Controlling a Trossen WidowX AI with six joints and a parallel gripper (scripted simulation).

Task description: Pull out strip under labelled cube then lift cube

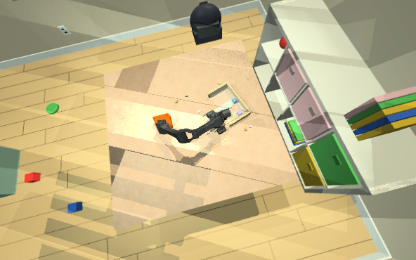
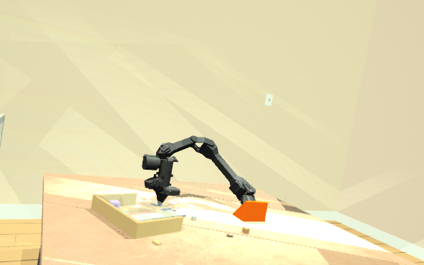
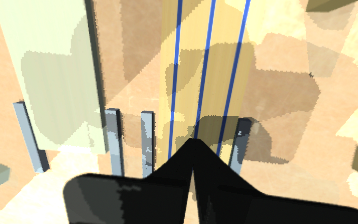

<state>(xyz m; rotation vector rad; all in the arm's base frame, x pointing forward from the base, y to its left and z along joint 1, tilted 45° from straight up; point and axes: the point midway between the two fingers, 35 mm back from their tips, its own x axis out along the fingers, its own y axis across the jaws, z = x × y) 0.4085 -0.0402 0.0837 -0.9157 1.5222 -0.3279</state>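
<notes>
Now: the lilac cube 200 mm ahead of my gripper tip, 70 mm to the left of it and 20 mm above it. Also, from my gripper tip: pale green strip (60 mm ahead, 130 mm to the left).
</notes>
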